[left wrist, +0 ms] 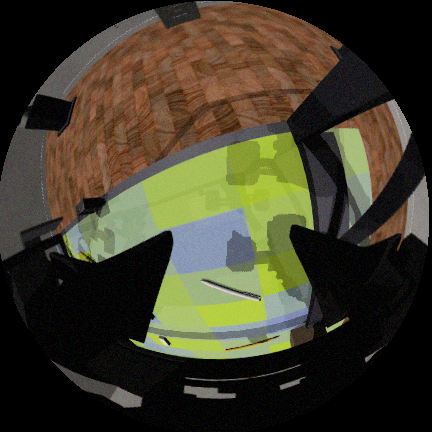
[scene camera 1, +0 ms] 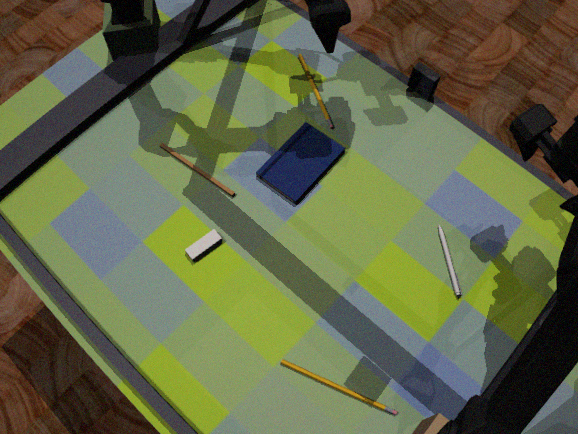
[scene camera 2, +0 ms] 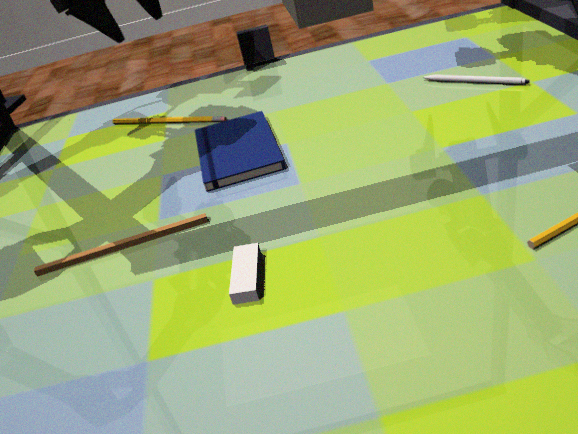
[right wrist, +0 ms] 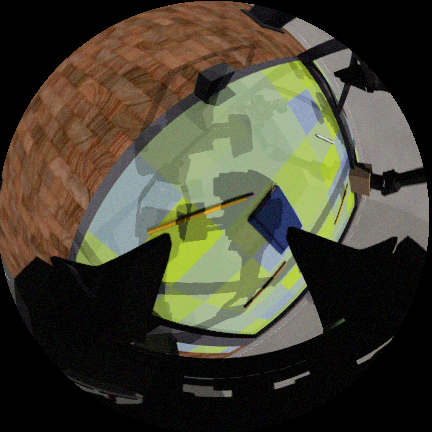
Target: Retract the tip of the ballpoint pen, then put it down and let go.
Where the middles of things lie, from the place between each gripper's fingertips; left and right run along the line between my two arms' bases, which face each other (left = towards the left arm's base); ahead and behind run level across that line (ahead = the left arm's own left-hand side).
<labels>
My right hand is 30 cm short of the brown pencil (scene camera 2: pixel 200 219), 4 cm to the right of it and 12 cm above it.
The brown pencil is 43 cm ahead of my left hand, 38 cm to the right of it and 11 cm below it.
</labels>
